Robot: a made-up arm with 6 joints.
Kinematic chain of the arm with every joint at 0, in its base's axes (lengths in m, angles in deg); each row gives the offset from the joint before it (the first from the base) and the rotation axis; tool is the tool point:
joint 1: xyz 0 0 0.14 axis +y
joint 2: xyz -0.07 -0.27 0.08 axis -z
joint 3: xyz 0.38 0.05 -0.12 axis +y
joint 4: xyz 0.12 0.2 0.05 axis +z
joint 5: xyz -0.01 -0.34 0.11 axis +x
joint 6: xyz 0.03 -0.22 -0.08 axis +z
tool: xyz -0.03 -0.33 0
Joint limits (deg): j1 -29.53..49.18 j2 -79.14..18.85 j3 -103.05..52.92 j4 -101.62..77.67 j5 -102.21..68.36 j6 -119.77..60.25
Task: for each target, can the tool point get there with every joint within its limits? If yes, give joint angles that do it. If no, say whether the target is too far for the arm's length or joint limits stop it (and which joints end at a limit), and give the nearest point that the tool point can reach.
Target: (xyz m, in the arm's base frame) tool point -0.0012 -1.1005 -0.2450
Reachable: no: joint limits stop it (at a limit: joint 1, joint 2, joint 3) | nearest point 0.0195 -1.0550 -0.2489 | short by 0.050 m
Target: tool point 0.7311 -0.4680 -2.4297
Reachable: no: too far | nearest point 0.4184 -0.3739 -1.1341 | short by 1.336 m
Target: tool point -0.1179 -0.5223 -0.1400
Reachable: yes | joints 34.65 -54.86 -27.15 -65.32 8.59 31.85
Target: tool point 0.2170 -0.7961 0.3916
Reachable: yes | joints 10.32 -11.12 -57.83 -13.26 -35.90 40.21
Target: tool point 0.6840 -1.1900 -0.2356
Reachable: no: joint limits stop it (at a limit: joint 2) | nearest point 0.6560 -1.0766 -0.2202 | short by 0.118 m
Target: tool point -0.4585 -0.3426 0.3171
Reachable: yes | joints 33.47 -42.15 -1.04 -87.78 14.12 0.95
